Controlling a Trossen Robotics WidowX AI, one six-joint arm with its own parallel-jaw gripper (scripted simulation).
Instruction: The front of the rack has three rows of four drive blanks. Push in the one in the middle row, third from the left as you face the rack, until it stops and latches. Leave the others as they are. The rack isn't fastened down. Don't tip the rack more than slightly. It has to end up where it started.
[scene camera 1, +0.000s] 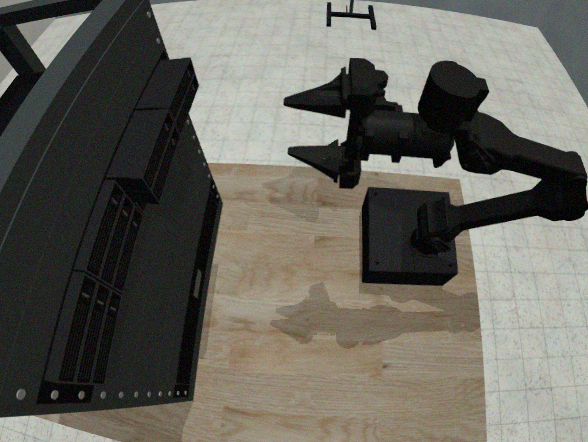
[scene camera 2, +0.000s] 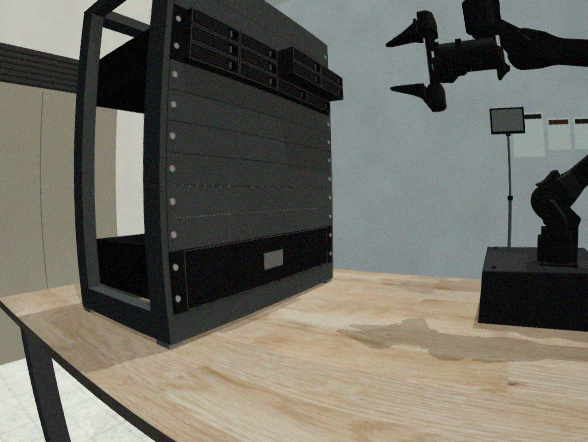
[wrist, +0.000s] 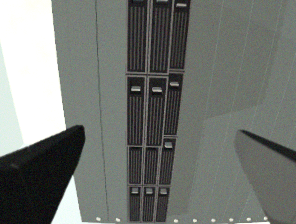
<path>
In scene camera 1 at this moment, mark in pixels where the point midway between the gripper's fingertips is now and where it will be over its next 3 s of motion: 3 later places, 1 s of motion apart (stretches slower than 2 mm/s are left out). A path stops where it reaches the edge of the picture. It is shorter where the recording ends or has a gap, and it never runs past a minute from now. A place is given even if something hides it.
The gripper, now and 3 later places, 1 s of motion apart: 285, 128; 245, 133; 178, 166; 172, 163
</path>
